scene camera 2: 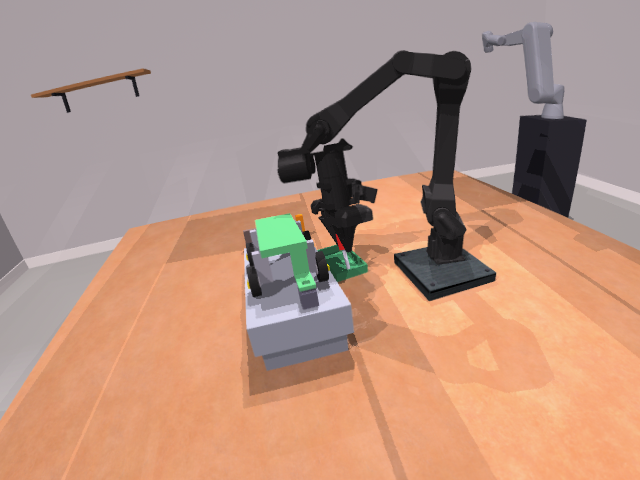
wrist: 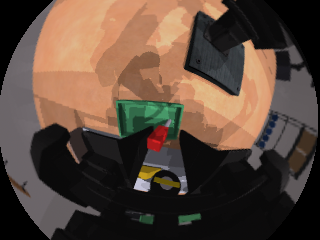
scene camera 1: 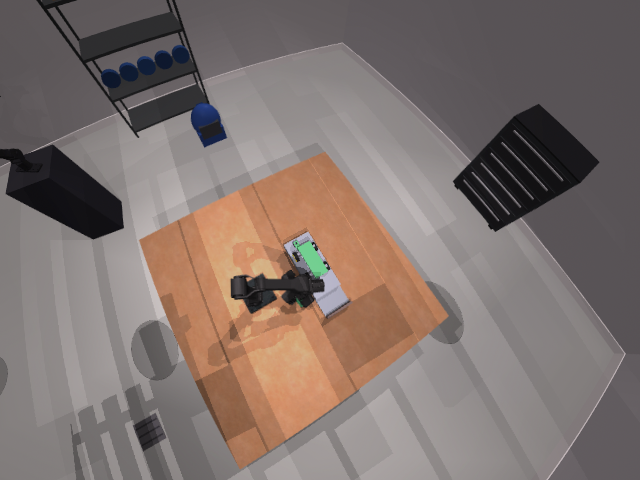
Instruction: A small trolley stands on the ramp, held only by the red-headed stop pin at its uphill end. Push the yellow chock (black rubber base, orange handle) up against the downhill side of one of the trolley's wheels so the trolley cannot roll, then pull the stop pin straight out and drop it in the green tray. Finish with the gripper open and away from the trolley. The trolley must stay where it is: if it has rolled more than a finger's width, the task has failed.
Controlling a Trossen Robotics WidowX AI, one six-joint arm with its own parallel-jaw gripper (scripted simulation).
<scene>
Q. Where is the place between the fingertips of my gripper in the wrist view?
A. At 166, 130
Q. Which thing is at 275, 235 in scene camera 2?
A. A green-topped trolley.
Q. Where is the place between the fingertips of my gripper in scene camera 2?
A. At 344, 249
</scene>
